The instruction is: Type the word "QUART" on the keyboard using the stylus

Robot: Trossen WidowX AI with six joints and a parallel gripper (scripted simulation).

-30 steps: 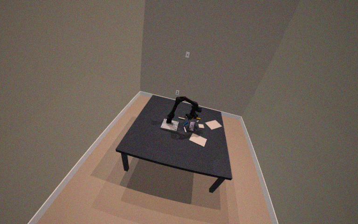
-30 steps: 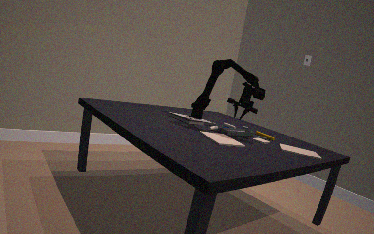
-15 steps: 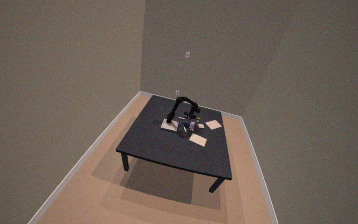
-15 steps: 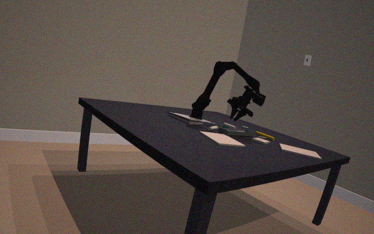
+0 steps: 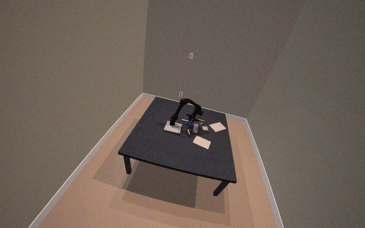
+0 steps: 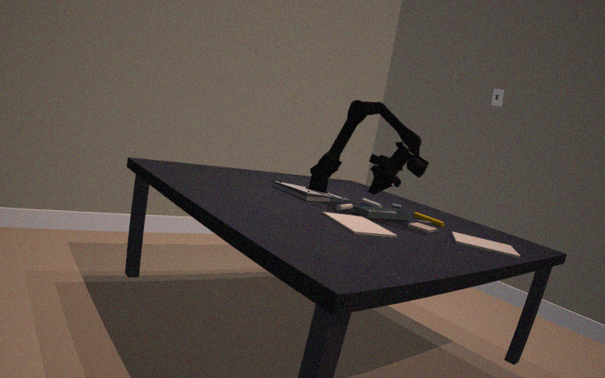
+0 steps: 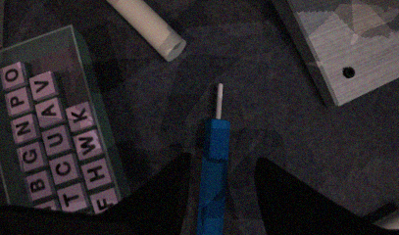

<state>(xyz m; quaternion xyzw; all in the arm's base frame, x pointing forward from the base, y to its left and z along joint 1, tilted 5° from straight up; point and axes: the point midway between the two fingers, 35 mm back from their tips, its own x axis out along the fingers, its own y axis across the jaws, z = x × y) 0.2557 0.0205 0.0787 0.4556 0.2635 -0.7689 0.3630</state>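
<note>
My gripper tip is now 6 cm above the blue stylus, 1 cm to the left of it and 1 cm past it. Also, from my gripper tip: yellow cylinder 18 cm ahead, 17 cm to the left, 6 cm below; white block 24 cm ahead, 6 cm below; grey stylus tip 6 cm below, 4 cm to the right, 3 cm behind.
</note>
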